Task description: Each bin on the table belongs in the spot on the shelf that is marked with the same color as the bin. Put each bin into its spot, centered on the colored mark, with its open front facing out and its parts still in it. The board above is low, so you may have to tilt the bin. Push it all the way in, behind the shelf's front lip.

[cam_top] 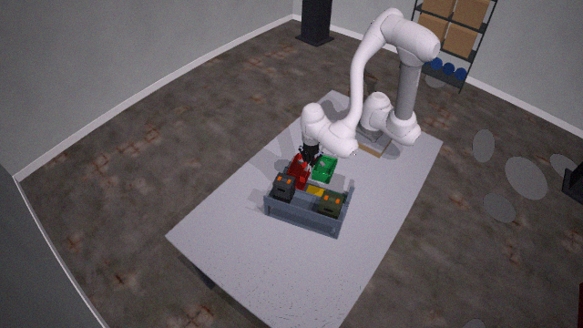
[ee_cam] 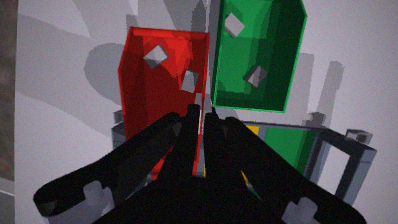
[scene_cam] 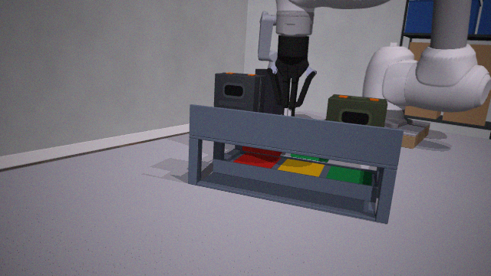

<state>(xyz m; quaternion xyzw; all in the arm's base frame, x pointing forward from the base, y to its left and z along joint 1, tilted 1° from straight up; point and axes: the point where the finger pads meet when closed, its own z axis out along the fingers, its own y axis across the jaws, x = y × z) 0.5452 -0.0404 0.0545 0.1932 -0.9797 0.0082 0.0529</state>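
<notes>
The red bin lies 50 mm to the right of my hand, 40 mm below it and 10 mm ahead of it. The rest, counted from my hand: olive box (250 mm to the left, 150 mm ahead, 50 mm above); green bin (100 mm behind, 60 mm below, 30 mm to the left); dark grey box (230 mm ahead, 60 mm above, 40 mm to the left).
</notes>
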